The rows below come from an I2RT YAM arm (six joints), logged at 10 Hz.
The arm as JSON. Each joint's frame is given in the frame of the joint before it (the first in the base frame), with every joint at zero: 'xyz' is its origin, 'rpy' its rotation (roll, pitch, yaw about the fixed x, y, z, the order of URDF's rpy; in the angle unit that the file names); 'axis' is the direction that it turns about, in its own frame. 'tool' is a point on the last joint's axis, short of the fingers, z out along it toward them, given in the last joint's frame.
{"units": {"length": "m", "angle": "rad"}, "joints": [
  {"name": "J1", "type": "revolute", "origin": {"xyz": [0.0, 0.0, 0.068], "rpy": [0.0, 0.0, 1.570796]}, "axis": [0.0, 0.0, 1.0]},
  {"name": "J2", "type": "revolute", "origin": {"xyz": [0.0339, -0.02, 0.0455], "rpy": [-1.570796, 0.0, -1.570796]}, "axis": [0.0, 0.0, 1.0]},
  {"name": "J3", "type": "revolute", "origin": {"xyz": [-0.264, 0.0, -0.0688], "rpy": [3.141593, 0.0, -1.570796]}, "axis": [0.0, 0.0, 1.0]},
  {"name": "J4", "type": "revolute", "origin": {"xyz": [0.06, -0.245, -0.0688], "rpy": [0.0, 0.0, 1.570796]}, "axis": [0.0, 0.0, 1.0]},
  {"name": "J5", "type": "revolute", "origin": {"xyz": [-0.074, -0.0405, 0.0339], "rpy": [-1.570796, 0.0, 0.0]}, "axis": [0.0, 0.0, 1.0]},
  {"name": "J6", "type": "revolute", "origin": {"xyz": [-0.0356, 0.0, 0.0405], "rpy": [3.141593, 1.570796, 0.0]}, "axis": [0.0, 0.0, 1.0]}
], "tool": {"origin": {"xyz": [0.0, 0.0, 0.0], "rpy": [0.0, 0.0, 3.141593]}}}
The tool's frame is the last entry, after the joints.
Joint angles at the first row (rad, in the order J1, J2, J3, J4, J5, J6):
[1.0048, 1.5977, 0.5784, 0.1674, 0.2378, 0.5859]
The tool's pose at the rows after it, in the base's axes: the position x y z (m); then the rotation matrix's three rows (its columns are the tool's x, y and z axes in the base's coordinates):
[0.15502 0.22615 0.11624], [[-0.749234 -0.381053 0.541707], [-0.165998 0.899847 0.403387], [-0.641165 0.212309 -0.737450]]
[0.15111 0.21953 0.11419], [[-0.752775 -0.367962 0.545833], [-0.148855 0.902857 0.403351], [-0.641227 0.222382 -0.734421]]
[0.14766 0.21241 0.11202], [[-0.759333 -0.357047 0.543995], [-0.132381 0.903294 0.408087], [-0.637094 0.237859 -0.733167]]
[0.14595 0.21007 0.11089], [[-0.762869 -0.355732 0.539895], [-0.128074 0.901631 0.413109], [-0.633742 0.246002 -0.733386]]
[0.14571 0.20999 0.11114], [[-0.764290 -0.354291 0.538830], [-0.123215 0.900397 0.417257], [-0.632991 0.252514 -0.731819]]
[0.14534 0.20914 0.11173], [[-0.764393 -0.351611 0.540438], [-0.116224 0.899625 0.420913], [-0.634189 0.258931 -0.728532]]
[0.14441 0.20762 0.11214], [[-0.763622 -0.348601 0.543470], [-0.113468 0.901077 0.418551], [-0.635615 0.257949 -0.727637]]
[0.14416 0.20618 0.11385], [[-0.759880 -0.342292 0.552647], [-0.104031 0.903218 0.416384], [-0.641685 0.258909 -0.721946]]
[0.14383 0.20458 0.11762], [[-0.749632 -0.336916 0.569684], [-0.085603 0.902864 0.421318], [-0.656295 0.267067 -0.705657]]
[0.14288 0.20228 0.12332], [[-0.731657 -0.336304 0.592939], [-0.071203 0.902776 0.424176], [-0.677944 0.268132 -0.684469]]
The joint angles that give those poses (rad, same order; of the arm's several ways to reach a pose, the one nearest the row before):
[1.0008, 1.5914, 0.5636, 0.1655, 0.2407, 0.5911]
[1.0002, 1.5704, 0.5291, 0.1829, 0.2439, 0.6065]
[0.9956, 1.5487, 0.4939, 0.2004, 0.2367, 0.6204]
[0.9953, 1.5418, 0.4803, 0.2085, 0.2302, 0.6258]
[0.9955, 1.5398, 0.4786, 0.2115, 0.2270, 0.6303]
[0.9948, 1.5336, 0.4739, 0.2153, 0.2259, 0.6345]
[0.9952, 1.5250, 0.4680, 0.2130, 0.2301, 0.6366]
[0.9940, 1.5126, 0.4635, 0.2117, 0.2384, 0.6399]
[0.9932, 1.4908, 0.4558, 0.2191, 0.2498, 0.6434]
[0.9940, 1.4572, 0.4472, 0.2206, 0.2689, 0.6384]

